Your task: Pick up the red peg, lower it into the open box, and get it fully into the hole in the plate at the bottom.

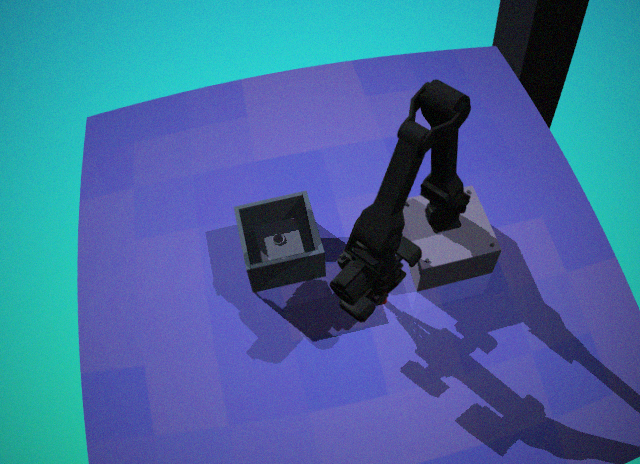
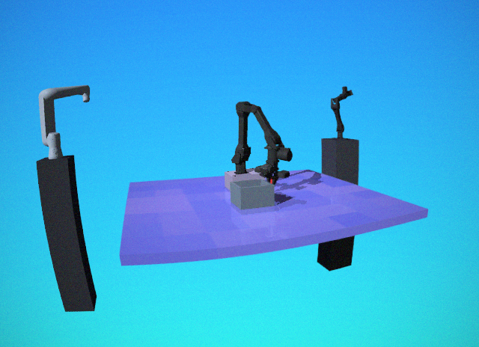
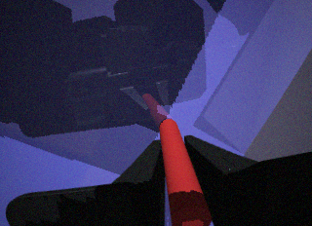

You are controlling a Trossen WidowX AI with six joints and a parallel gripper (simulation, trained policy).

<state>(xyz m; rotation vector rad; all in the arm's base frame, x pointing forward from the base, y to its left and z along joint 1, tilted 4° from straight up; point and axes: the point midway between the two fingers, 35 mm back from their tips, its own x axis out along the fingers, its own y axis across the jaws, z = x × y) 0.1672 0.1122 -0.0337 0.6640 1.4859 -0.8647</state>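
Now: the light plate 180 mm ahead of my gripper tip, 170 mm to the right of it and 20 mm above it. Round my gripper tip: red peg 10 mm above; grey box 180 mm ahead, 170 mm to the right.
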